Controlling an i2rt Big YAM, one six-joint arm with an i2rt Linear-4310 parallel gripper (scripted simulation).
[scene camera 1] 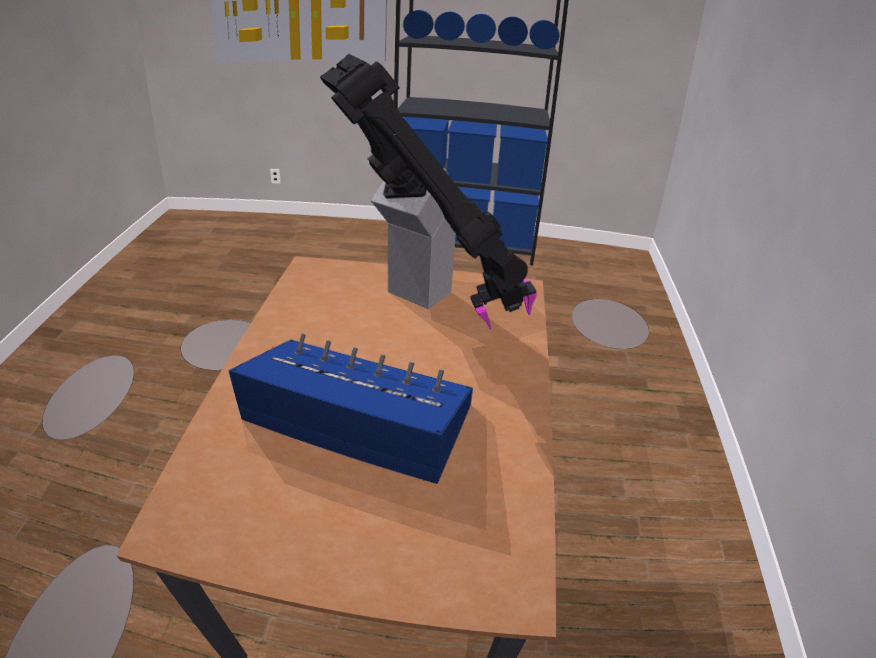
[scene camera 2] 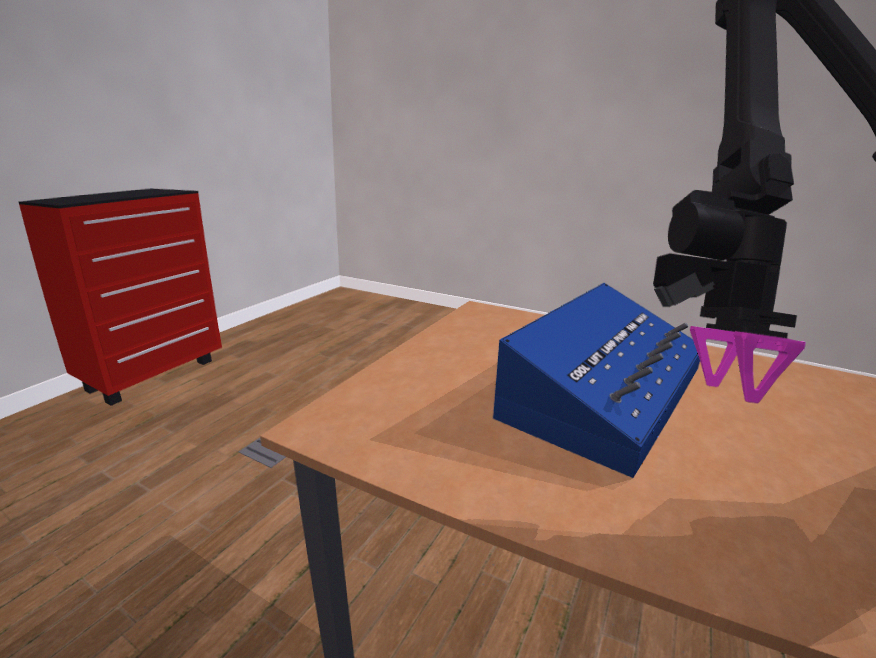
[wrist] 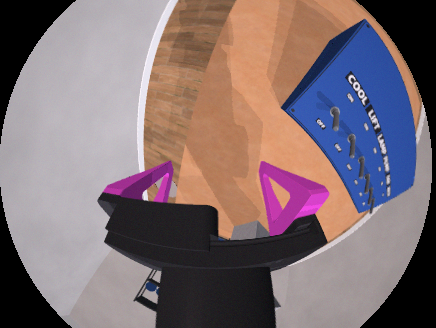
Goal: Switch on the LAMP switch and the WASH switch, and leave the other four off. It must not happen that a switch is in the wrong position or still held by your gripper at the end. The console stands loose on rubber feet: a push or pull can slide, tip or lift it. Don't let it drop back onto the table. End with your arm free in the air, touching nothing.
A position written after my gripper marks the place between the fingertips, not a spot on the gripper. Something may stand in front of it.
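Visible: my gripper [scene camera 2: 730, 393], which appears also in scene camera 1 [scene camera 1: 509, 320] and in the wrist view [wrist: 216, 166]. A blue console [scene camera 2: 561, 378] is visible as well, and likewise in scene camera 1 [scene camera 1: 410, 426].
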